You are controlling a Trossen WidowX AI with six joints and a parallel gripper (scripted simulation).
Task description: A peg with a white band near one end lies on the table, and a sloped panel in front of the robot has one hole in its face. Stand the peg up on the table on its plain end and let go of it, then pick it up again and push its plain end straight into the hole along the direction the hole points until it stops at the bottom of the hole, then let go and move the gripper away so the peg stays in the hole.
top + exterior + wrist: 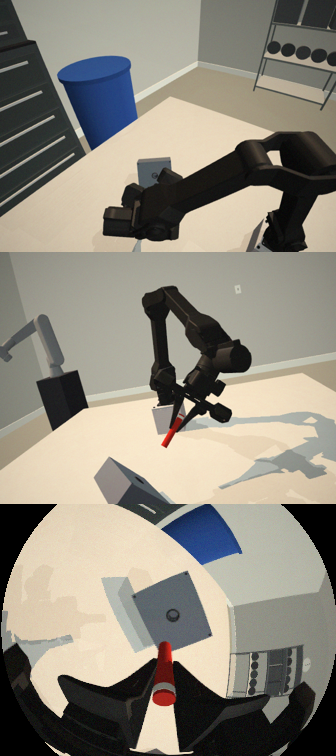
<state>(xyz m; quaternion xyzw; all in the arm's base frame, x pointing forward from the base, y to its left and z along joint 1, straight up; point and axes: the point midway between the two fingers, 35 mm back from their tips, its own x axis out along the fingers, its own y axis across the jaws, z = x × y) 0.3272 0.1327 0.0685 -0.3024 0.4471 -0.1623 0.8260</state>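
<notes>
The grey sloped panel lies 100 mm ahead of my gripper tip, 80 mm to the right of it and 80 mm below it. From my gripper tip the other things lie so: red peg: 10 mm to the left, 10 mm behind, 10 mm above.
</notes>
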